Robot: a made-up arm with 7 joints.
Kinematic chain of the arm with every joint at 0, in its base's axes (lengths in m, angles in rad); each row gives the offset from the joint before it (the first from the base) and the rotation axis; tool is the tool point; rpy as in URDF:
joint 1: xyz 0 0 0.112 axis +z
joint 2: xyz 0 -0.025 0.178 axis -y
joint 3: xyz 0 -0.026 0.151 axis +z
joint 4: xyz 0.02 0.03 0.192 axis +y
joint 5: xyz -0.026 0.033 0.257 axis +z
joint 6: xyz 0 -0.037 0.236 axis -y
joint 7: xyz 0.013 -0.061 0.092 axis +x
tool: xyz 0 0 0 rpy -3.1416 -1.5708 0
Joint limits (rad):
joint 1: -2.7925..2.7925
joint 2: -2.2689..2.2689
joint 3: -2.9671..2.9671
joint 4: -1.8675..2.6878
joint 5: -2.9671..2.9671
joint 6: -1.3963..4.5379
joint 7: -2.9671..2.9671
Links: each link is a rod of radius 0.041 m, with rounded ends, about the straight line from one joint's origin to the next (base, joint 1, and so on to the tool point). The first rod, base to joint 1, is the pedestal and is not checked.
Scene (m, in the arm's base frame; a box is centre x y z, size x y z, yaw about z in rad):
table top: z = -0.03
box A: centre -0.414 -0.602 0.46 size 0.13 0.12 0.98 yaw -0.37
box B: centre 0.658 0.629 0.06 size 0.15 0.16 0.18 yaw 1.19
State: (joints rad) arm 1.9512 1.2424 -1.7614 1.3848 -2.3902 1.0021 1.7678
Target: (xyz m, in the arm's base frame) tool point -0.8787 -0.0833 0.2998
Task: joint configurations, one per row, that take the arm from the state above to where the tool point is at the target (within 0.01 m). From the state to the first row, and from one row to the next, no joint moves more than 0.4 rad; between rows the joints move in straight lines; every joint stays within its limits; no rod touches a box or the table.
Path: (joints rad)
1: 1.6263 0.9821 -1.8400 1.1143 -2.4967 0.7378 1.7832
2: 1.3013 0.7218 -1.9186 0.8438 -2.6033 0.4734 1.7987
3: 0.9764 0.4615 -1.9973 0.5733 -2.7098 0.2091 1.8141
4: 0.6515 0.2012 -2.0759 0.3028 -2.8163 -0.0552 1.8295
5: 0.6854 0.5422 -1.9833 0.1439 -2.7147 -0.2656 1.9160
6: 0.7194 0.8831 -1.8907 -0.0150 -2.6131 -0.4759 2.0025
7: 0.7533 1.2241 -1.7980 -0.1739 -2.5115 -0.6863 2.0890
8: 0.6426 1.3267 -1.7045 -0.1588 -2.4244 -0.2900 2.0247
9: 0.5319 1.4293 -1.6109 -0.1437 -2.3372 0.1063 1.9605
10: 0.4211 1.5319 -1.5173 -0.1287 -2.2500 0.5025 1.8963
11: 0.3104 1.6345 -1.4238 -0.1136 -2.1628 0.8988 1.8320
12: 0.1996 1.7372 -1.3302 -0.0986 -2.0756 1.2951 1.7678

